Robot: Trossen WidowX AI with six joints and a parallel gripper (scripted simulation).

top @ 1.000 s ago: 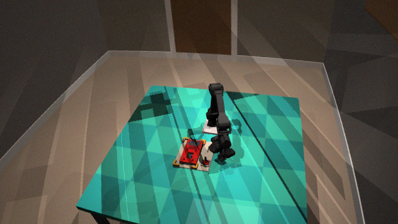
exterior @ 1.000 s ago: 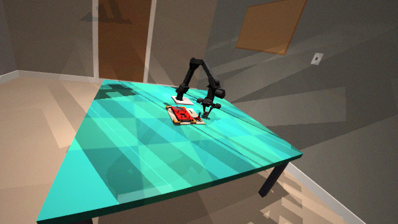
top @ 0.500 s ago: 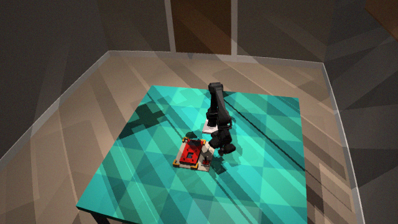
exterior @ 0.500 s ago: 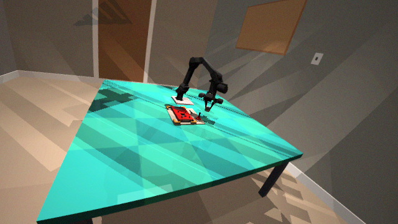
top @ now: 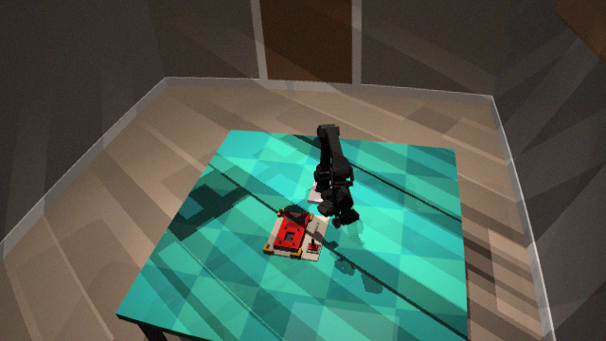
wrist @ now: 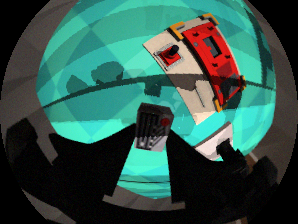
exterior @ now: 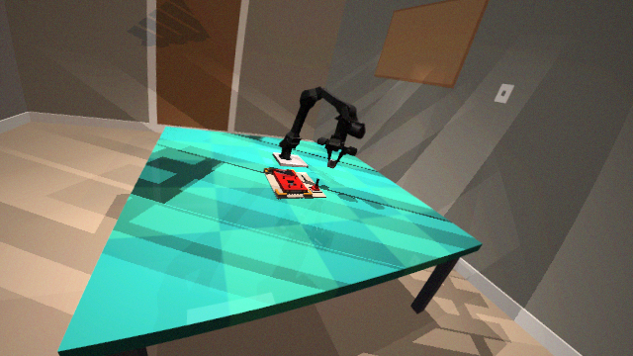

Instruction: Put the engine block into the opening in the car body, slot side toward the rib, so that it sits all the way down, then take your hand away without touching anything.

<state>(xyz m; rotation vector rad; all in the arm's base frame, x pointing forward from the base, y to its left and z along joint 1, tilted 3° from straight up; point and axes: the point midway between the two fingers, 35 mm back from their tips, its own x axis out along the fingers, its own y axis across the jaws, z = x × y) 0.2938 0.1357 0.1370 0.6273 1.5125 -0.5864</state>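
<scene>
The beige base plate is 1 cm ahead of my gripper tip, 19 cm to the right of it and 11 cm below it. From my gripper tip the other things lie so: engine block (1 cm below).
</scene>
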